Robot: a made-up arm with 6 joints. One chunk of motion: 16 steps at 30 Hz.
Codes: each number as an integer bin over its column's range. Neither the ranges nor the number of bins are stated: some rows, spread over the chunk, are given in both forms.
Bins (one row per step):
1: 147 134 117 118 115 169
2: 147 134 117 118 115 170
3: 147 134 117 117 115 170
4: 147 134 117 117 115 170
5: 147 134 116 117 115 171
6: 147 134 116 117 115 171
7: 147 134 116 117 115 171
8: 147 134 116 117 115 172
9: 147 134 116 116 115 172
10: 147 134 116 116 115 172
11: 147 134 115 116 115 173
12: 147 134 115 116 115 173
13: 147 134 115 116 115 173
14: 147 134 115 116 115 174
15: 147 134 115 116 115 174
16: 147 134 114 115 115 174
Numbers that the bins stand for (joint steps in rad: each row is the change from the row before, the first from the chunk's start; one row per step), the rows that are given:
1: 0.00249 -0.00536 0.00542 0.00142 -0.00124 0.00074
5: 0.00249 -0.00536 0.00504 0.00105 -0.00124 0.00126
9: 0.00249 -0.00536 0.00504 0.00067 -0.00124 0.00152
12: 0.00249 -0.00536 0.00465 0.00067 -0.00124 0.00178
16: 0.00249 -0.00536 0.00426 0.00029 -0.00124 0.00204
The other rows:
2: 0.00249 -0.00536 0.00542 0.00142 -0.00124 0.00100
3: 0.00249 -0.00536 0.00542 0.00105 -0.00124 0.00100
4: 0.00249 -0.00536 0.00542 0.00105 -0.00124 0.00100
6: 0.00249 -0.00536 0.00504 0.00105 -0.00124 0.00126
7: 0.00249 -0.00536 0.00504 0.00105 -0.00124 0.00126
8: 0.00249 -0.00536 0.00504 0.00105 -0.00124 0.00152
10: 0.00249 -0.00536 0.00504 0.00067 -0.00124 0.00152
11: 0.00249 -0.00536 0.00465 0.00067 -0.00124 0.00178
13: 0.00249 -0.00536 0.00465 0.00067 -0.00124 0.00178
14: 0.00249 -0.00536 0.00465 0.00067 -0.00124 0.00204
15: 0.00249 -0.00536 0.00465 0.00067 -0.00124 0.00204

